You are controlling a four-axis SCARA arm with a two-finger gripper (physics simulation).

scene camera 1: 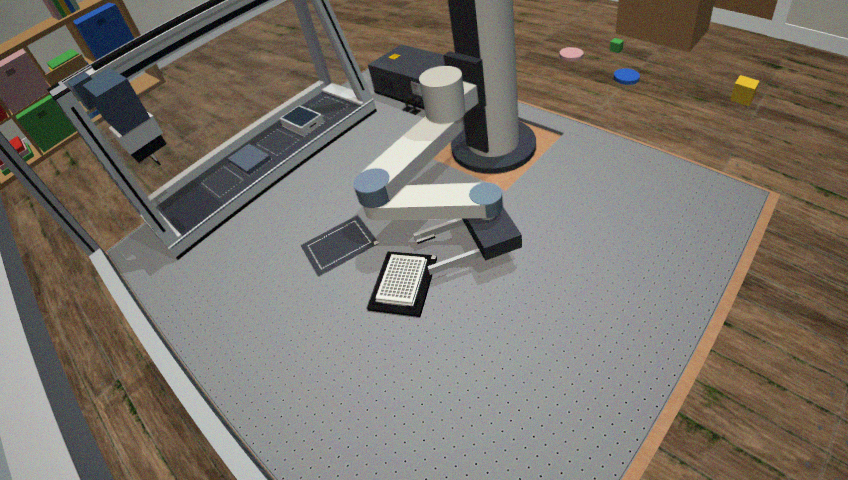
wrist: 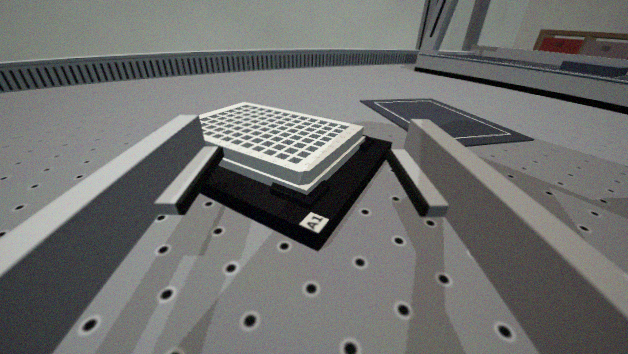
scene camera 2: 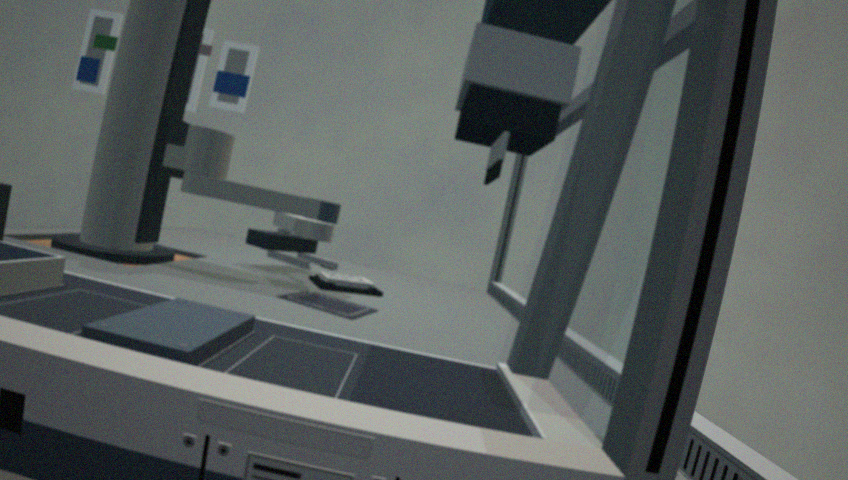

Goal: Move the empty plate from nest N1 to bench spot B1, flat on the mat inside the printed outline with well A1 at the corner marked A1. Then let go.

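Places are measured from the arm's base along level axes (x ahead, y left, z up), in metres.
Pixels of known places: gripper, between the fingertips: (scene camera 1: 421,253) (wrist: 305,136) (scene camera 2: 323,266); arm's base, origin of its link: (scene camera 1: 493,146).
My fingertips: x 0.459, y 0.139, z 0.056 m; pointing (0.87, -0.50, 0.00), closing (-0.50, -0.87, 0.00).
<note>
For each thing: its middle in the pictures, then the offset to it from my fingertips. "pt": a spot on its surface instead.
- white plate, middle of its body: (wrist: 265,134) (scene camera 1: 401,279) (scene camera 2: 346,280) 0.068 m ahead, 0.003 m right, 0.024 m down
- black nest, middle of its body: (wrist: 266,147) (scene camera 1: 402,281) (scene camera 2: 345,284) 0.068 m ahead, 0.003 m right, 0.034 m down
- A1 label, a spot on its surface: (wrist: 314,222) pt 0.025 m back, 0.009 m left, 0.031 m down
- B1, middle of its body: (wrist: 432,116) (scene camera 2: 329,303) (scene camera 1: 338,244) 0.074 m ahead, 0.226 m right, 0.042 m down
- white device, a spot on its surface: (scene camera 1: 301,119) pt 0.178 m back, 0.682 m right, 0.038 m up
- dark box, a spot on its surface: (scene camera 1: 398,74) pt 0.494 m back, 0.537 m right, 0.068 m up
The white plate (scene camera 1: 401,279) (scene camera 2: 348,278) (wrist: 280,130) lies in the black nest (scene camera 1: 394,309) (scene camera 2: 365,291) (wrist: 280,206). An A1 label (wrist: 314,222) marks the nest's near corner in the wrist view. My gripper (scene camera 1: 421,253) (scene camera 2: 321,266) (wrist: 305,136) is open; its fingers stand apart and hold nothing. The fingertips are beside the nest's A1 corner, with one close to that corner in scene camera 1, and the plate is turned relative to them. The dark mat of B1 (scene camera 1: 339,245) (scene camera 2: 327,303) (wrist: 445,119) lies beside the nest, with a printed outline.
A framed gantry deck (scene camera 1: 205,237) stands at the left in scene camera 1, with a blue-grey block (scene camera 1: 249,157) (scene camera 2: 169,327) and a white device (scene camera 1: 301,119) on it. A dark box (scene camera 1: 398,74) stands near the arm's column (scene camera 1: 499,77).
</note>
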